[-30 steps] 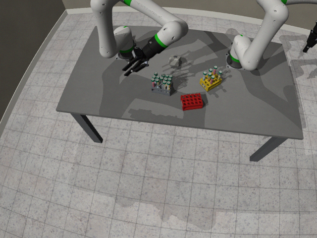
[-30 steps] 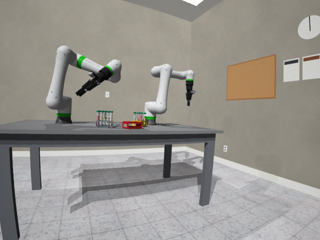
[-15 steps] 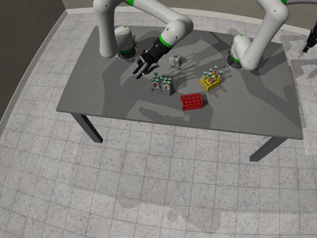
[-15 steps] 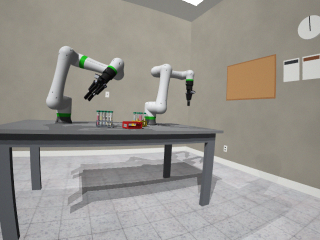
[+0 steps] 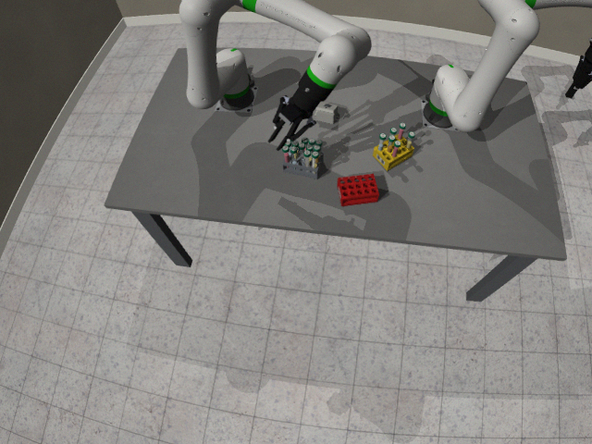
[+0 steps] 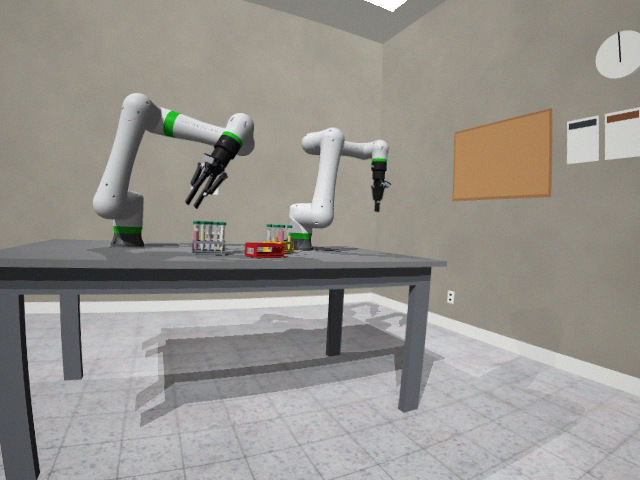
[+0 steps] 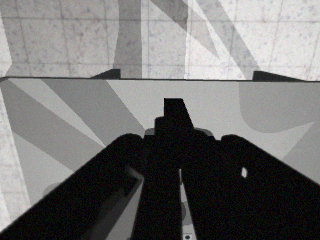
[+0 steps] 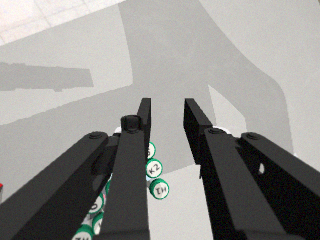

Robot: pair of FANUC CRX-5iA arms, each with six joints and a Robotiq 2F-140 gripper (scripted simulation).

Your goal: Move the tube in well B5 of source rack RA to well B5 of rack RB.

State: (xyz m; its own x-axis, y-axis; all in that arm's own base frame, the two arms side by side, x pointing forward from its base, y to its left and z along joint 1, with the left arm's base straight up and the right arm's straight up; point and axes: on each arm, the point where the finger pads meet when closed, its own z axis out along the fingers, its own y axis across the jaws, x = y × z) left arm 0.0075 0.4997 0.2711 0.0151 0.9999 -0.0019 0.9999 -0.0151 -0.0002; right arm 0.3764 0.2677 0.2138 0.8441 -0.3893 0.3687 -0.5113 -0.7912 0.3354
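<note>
The green-capped tube marked h1 lies 80 mm behind my right hand, 20 mm to the left of it and 140 mm below it. Also, from my right hand: grey rack RA: 50 mm behind, 70 mm to the left, 190 mm below; then red rack: 50 mm ahead, 270 mm to the left, 190 mm below; then green-capped tube marked k2: 50 mm behind, 10 mm to the left, 140 mm below.
</note>
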